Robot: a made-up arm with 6 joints. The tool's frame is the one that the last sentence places. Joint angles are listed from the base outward.
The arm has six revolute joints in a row. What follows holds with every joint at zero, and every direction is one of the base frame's.
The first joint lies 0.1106 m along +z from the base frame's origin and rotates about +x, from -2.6 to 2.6 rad.
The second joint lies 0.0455 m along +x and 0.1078 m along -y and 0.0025 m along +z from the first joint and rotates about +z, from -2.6 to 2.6 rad.
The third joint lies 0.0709 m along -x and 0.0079 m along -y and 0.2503 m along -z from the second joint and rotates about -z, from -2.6 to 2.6 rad.
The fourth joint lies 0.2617 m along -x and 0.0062 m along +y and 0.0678 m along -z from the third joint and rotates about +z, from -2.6 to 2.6 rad.
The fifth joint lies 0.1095 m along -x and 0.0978 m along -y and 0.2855 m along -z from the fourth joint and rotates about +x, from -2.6 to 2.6 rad.
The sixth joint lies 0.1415 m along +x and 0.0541 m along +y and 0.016 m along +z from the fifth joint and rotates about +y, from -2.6 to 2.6 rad.
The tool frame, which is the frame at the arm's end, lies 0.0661 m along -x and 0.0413 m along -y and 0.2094 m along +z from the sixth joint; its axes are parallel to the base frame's.
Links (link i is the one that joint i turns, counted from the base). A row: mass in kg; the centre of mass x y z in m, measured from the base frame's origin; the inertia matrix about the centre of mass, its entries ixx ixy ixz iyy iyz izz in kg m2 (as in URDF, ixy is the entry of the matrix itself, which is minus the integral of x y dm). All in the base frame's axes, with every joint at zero. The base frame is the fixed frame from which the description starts. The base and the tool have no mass.
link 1: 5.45; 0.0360 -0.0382 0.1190; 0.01 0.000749 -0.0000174 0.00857 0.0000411 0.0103
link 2: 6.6; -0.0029 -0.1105 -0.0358; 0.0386 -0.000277 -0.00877 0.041 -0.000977 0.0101
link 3: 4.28; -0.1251 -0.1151 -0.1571; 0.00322 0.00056 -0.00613 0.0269 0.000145 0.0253
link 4: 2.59; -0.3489 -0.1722 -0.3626; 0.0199 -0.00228 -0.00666 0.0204 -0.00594 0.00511
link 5: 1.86; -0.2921 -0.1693 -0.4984; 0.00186 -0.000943 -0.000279 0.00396 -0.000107 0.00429
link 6: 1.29; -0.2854 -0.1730 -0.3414; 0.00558 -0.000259 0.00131 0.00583 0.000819 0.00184
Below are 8 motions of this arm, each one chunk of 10 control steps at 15 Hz.
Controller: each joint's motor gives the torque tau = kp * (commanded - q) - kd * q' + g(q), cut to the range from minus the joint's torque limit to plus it. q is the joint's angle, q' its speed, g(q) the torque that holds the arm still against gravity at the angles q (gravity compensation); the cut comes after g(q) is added. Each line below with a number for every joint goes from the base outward.
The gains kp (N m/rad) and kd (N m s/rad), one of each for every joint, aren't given. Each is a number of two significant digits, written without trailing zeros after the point. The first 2 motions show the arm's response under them.
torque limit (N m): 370 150 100 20 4.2 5.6
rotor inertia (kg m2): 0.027 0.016 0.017 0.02 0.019 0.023
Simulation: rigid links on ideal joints. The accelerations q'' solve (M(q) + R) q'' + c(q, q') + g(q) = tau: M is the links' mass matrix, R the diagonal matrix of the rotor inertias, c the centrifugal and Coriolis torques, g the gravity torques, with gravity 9.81 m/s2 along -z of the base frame. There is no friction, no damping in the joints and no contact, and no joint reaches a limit. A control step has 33 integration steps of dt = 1/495 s. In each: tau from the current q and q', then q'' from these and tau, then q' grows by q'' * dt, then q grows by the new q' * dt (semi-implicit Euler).
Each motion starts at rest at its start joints. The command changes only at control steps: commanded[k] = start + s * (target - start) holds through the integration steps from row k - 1 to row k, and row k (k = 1, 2, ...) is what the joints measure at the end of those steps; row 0 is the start. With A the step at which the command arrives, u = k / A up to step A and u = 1 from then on. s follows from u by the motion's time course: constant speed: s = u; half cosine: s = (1 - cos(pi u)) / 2; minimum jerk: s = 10 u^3 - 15 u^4 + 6 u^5; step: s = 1 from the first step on.
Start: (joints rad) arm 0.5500 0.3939 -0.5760 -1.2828 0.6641 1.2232
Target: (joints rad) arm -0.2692 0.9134 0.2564 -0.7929 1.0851 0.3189
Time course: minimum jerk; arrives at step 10
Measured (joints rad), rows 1 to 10:
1: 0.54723 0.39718 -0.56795 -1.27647 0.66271 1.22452
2: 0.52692 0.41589 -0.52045 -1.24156 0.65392 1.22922
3: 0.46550 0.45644 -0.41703 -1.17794 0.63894 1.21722
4: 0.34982 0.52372 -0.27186 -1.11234 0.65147 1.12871
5: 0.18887 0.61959 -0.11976 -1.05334 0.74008 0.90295
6: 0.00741 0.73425 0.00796 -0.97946 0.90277 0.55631
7: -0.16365 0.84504 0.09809 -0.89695 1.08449 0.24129
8: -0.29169 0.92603 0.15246 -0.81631 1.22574 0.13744
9: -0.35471 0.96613 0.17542 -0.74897 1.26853 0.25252
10: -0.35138 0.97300 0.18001 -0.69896 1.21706 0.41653
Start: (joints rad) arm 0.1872 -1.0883 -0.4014 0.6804 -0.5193 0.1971
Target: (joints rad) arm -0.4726 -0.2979 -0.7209 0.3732 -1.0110 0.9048
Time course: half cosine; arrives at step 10
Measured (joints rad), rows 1 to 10:
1: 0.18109 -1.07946 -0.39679 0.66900 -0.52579 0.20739
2: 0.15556 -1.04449 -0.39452 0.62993 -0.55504 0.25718
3: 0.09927 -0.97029 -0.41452 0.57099 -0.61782 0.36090
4: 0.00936 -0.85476 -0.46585 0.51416 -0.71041 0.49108
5: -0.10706 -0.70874 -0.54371 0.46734 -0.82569 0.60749
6: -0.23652 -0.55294 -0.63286 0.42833 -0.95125 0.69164
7: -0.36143 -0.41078 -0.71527 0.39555 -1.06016 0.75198
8: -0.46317 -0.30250 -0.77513 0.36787 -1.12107 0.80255
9: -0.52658 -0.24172 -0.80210 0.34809 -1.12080 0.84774
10: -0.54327 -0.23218 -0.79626 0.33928 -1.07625 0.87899
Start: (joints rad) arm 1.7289 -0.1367 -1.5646 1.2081 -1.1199 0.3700
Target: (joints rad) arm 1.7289 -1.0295 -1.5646 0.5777 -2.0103 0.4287
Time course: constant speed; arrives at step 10
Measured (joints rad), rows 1 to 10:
1: 1.72509 -0.20974 -1.58544 1.14737 -1.15084 0.30803
2: 1.72162 -0.30775 -1.56900 1.05523 -1.22487 0.25314
3: 1.71863 -0.40881 -1.54847 0.99389 -1.33000 0.30813
4: 1.72342 -0.50243 -1.54387 0.93410 -1.43636 0.41617
5: 1.73327 -0.59138 -1.54876 0.86455 -1.54168 0.48178
6: 1.73797 -0.68094 -1.54951 0.80727 -1.64903 0.48026
7: 1.73645 -0.77011 -1.54864 0.75294 -1.74408 0.43780
8: 1.73252 -0.85634 -1.55260 0.68822 -1.82287 0.39919
9: 1.72774 -0.94173 -1.55775 0.62080 -1.89784 0.39265
10: 1.72477 -1.02921 -1.56004 0.55399 -1.97934 0.41189

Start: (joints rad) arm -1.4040 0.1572 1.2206 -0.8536 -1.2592 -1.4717
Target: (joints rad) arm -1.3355 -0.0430 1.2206 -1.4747 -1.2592 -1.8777
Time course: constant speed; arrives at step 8
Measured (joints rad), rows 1 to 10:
1: -1.40357 0.14495 1.20358 -0.91210 -1.25626 -1.50939
2: -1.39846 0.12445 1.19799 -0.98805 -1.26143 -1.59019
3: -1.38678 0.09477 1.20412 -1.06745 -1.26606 -1.67857
4: -1.37047 0.06143 1.21432 -1.16540 -1.26904 -1.74164
5: -1.35461 0.02718 1.22649 -1.26663 -1.27425 -1.76835
6: -1.34278 -0.00479 1.23654 -1.36367 -1.27739 -1.77853
7: -1.33576 -0.03210 1.24078 -1.45186 -1.27391 -1.79994
8: -1.33170 -0.05444 1.23805 -1.52632 -1.26445 -1.84578
9: -1.33074 -0.06114 1.24766 -1.52721 -1.26133 -1.87212
10: -1.33119 -0.05781 1.24182 -1.50700 -1.26010 -1.86744

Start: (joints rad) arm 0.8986 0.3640 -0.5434 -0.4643 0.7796 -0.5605
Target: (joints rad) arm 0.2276 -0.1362 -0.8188 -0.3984 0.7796 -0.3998
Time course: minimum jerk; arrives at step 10
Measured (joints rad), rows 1 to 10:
1: 0.89606 0.35934 -0.54552 -0.45947 0.77926 -0.56135
2: 0.87810 0.33212 -0.55699 -0.43654 0.77606 -0.56339
3: 0.82559 0.27352 -0.57883 -0.41173 0.76536 -0.55652
4: 0.72652 0.19009 -0.61055 -0.41868 0.74927 -0.53562
5: 0.58819 0.09842 -0.65375 -0.45705 0.74010 -0.51396
6: 0.43898 0.01644 -0.70976 -0.48085 0.75196 -0.50190
7: 0.31212 -0.04381 -0.77292 -0.45510 0.78840 -0.47990
8: 0.22664 -0.07816 -0.82885 -0.40239 0.83794 -0.41809
9: 0.18662 -0.09072 -0.86259 -0.36009 0.87922 -0.32854
10: 0.18623 -0.09443 -0.86965 -0.33704 0.89521 -0.26870

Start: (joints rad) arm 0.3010 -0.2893 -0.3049 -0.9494 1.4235 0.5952
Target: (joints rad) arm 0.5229 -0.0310 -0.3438 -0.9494 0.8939 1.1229
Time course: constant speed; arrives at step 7
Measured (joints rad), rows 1 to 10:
1: 0.32975 -0.25205 -0.31304 -0.98281 1.38590 0.61610
2: 0.36212 -0.21632 -0.31706 -0.98110 1.32822 0.68307
3: 0.39595 -0.18069 -0.32196 -0.96521 1.24551 0.79724
4: 0.42855 -0.14262 -0.32970 -0.95034 1.14760 0.92274
5: 0.45947 -0.10251 -0.33966 -0.93603 1.05272 1.02161
6: 0.48921 -0.06179 -0.34999 -0.92883 0.97119 1.09138
7: 0.51863 -0.02239 -0.35815 -0.93213 0.90196 1.14845
8: 0.52425 -0.02275 -0.35629 -0.89758 0.86691 1.20143
9: 0.52416 -0.02677 -0.35054 -0.90387 0.84915 1.21424
10: 0.52412 -0.02938 -0.34626 -0.93966 0.85883 1.17117

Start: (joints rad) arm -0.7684 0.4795 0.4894 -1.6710 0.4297 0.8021
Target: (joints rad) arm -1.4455 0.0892 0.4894 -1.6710 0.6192 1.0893
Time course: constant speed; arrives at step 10
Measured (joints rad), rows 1 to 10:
1: -0.82242 0.42752 0.50990 -1.66289 0.41777 0.84735
2: -0.88875 0.38455 0.51733 -1.71087 0.43304 0.86840
3: -0.95993 0.34861 0.51438 -1.72201 0.48711 0.85514
4: -1.03231 0.31675 0.50440 -1.69719 0.53723 0.85475
5: -1.10546 0.28666 0.49272 -1.67587 0.55593 0.90921
6: -1.17782 0.25473 0.48404 -1.65882 0.55295 0.99640
7: -1.24762 0.21934 0.47951 -1.64285 0.54673 1.06739
8: -1.31544 0.18050 0.47941 -1.63865 0.54902 1.09817
9: -1.38201 0.13864 0.48354 -1.65022 0.56637 1.09683
10: -1.44726 0.09442 0.49070 -1.66883 0.59805 1.08770

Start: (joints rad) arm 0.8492 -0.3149 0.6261 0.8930 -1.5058 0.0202
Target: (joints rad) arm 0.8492 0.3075 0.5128 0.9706 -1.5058 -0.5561
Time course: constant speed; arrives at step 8
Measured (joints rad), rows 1 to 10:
1: 0.86292 -0.25842 0.63419 0.89461 -1.50784 0.03302
2: 0.87100 -0.17944 0.61504 0.88176 -1.48455 -0.01028
3: 0.86540 -0.09125 0.58791 0.88573 -1.45523 -0.13335
4: 0.85406 -0.00017 0.55762 0.92171 -1.45336 -0.28610
5: 0.84241 0.08875 0.53087 0.95544 -1.48229 -0.42284
6: 0.83501 0.17196 0.51136 0.96417 -1.52086 -0.51738
7: 0.83421 0.24835 0.49978 0.96142 -1.54283 -0.56675
8: 0.83927 0.31968 0.49398 0.96575 -1.53801 -0.59036
9: 0.83012 0.32996 0.48593 0.99113 -1.52908 -0.61978
10: 0.83116 0.32588 0.49126 0.98477 -1.52498 -0.64624

